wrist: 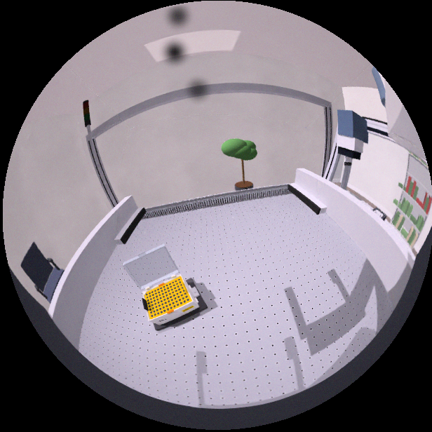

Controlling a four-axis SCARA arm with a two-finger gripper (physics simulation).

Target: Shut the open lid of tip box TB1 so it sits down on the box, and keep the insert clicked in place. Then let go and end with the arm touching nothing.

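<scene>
Tip box TB1 (pixel 176 316) stands on a dark base on the perforated deck, left of and below the middle of the wrist view. Its clear lid (pixel 152 265) stands open, tilted up and back from the hinge side. The yellow insert (pixel 169 298) with its grid of holes sits in the top of the box and looks level, with orange tabs at two edges; whether it is fully clicked in cannot be told. My gripper (pixel 213 187) is open, its two white fingers with black pads far apart and nothing between them. The box and lid are apart from the fingers.
The perforated deck (pixel 245 280) carries grey shadows at the lower right. A grey strip (pixel 215 202) runs along its far edge. Beyond are a potted plant (pixel 243 150), a signal light (pixel 86 114) and a dark chair (pixel 37 265) at left. A blue and white machine (pixel 351 131) stands at right.
</scene>
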